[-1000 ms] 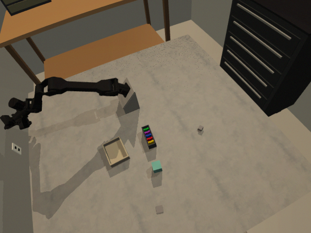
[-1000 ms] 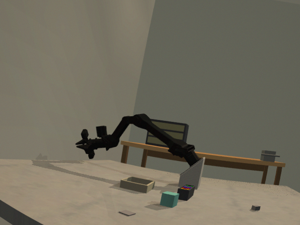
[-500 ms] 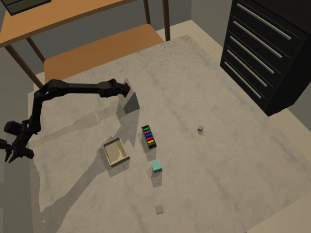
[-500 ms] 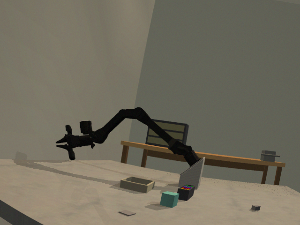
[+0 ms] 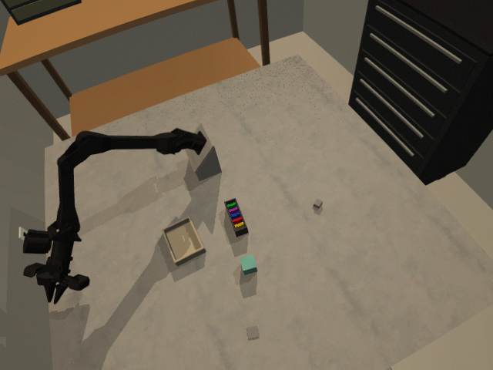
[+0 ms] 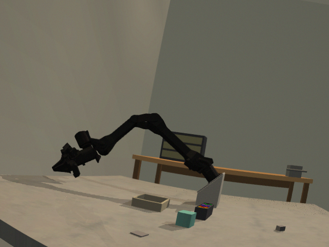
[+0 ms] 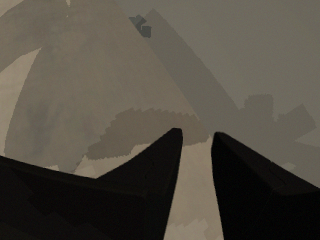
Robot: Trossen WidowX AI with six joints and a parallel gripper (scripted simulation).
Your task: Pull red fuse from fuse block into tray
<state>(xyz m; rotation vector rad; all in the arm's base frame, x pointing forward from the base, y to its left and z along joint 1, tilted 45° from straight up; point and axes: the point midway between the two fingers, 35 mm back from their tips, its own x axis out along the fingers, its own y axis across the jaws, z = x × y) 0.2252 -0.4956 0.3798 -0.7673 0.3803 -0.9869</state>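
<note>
The red fuse is 620 mm to the left of my gripper tip, 50 mm ahead of it and 10 mm below it. From my gripper tip the other things lie so: blue fuse: 630 mm to the left, 30 mm ahead, 10 mm below; then teal cube: 580 mm to the left, 190 mm ahead, 20 mm below; then tan tray: 440 mm to the left, 40 mm below, 10 mm ahead.
</note>
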